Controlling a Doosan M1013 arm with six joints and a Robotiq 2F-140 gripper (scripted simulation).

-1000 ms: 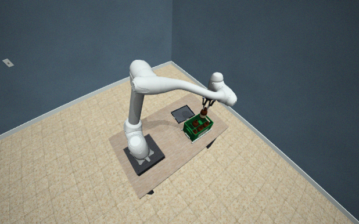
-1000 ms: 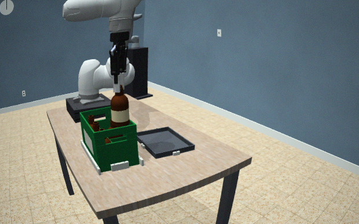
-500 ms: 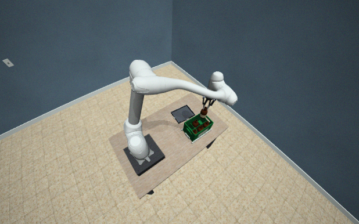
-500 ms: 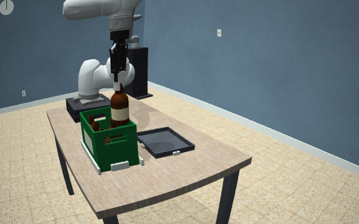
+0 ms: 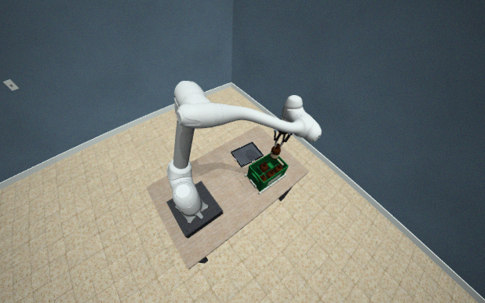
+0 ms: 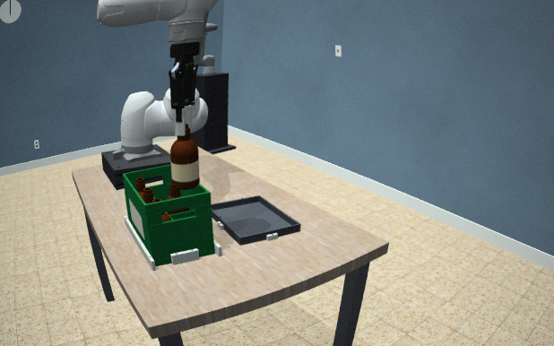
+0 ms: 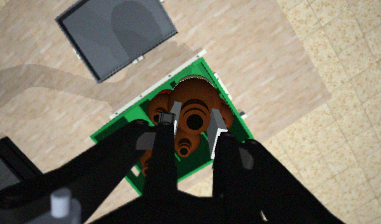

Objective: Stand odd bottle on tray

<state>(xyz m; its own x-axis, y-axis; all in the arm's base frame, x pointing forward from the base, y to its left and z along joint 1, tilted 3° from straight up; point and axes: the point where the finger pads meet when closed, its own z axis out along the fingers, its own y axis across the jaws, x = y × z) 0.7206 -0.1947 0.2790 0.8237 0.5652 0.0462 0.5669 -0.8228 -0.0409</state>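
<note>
Now: the brown bottle 9 cm below my hand. The rest, counted from my hand: dark tray: 34 cm below, 25 cm to the left, 4 cm behind; green crate: 27 cm below, 9 cm behind, 3 cm to the right.
</note>
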